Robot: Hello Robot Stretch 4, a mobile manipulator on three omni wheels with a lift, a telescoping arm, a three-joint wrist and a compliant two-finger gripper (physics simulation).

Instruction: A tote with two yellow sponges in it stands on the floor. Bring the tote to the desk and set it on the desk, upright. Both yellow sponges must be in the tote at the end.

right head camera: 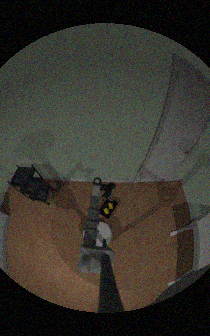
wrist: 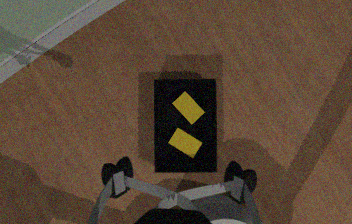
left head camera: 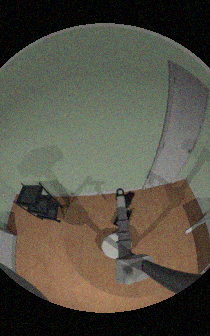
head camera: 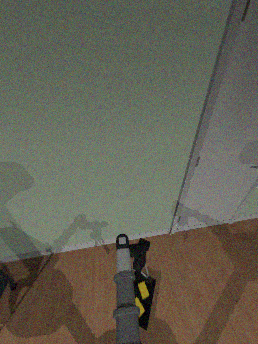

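The black tote [head camera: 148,311] [wrist: 165,159] stands upright on the wooden floor. In it, two yellow sponges lie flat and apart: one sponge [head camera: 143,290] [right head camera: 111,205] [wrist: 188,107] is farther from the gripper in the wrist view, the other sponge [head camera: 140,306] [right head camera: 106,211] [wrist: 185,143] is nearer. My gripper [wrist: 178,172] is open and empty, above the floor. In the wrist view its fingertips show to the left and right of the tote's near end, spread wider than the tote. In the left head view the arm hides most of the tote. I cannot make out the desk.
A dark rack [left head camera: 31,192] [right head camera: 23,176] stands on the left near the green wall [head camera: 100,125] [left head camera: 100,110]. A grey door [head camera: 220,150] [left head camera: 181,120] is at the right in that wall. The white baseboard [wrist: 52,47] runs behind the tote. Shadows fall across the floor.
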